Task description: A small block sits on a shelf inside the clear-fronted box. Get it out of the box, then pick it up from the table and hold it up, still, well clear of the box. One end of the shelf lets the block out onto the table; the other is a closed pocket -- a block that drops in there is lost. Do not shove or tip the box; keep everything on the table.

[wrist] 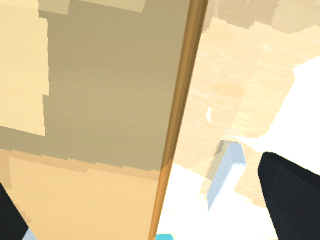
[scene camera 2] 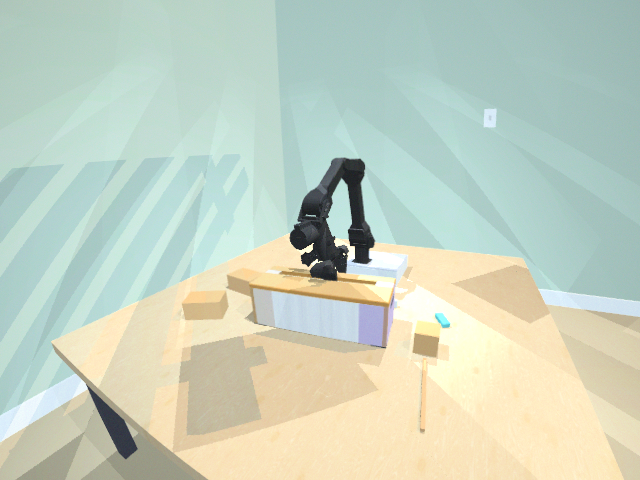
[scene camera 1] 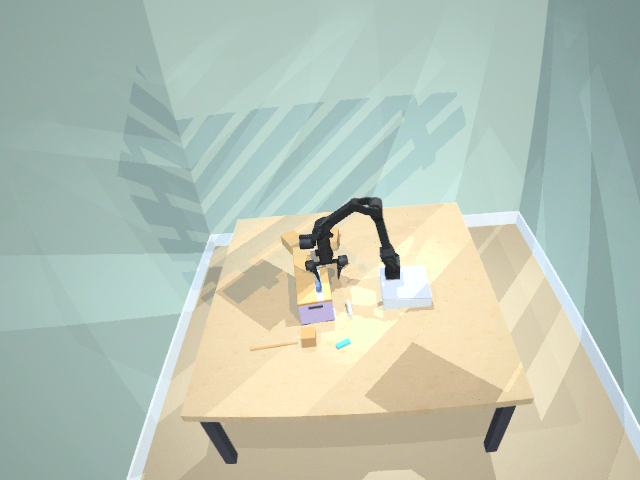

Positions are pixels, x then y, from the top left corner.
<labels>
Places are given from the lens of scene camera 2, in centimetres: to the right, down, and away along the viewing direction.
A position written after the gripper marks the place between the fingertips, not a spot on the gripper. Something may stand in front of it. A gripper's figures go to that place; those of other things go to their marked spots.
gripper (scene camera 2: 340, 285): 6, 14, 84
clear-fronted box (scene camera 2: 352, 309): 8, 17, 68
tan cube (scene camera 2: 426, 337): 25, 23, 63
</labels>
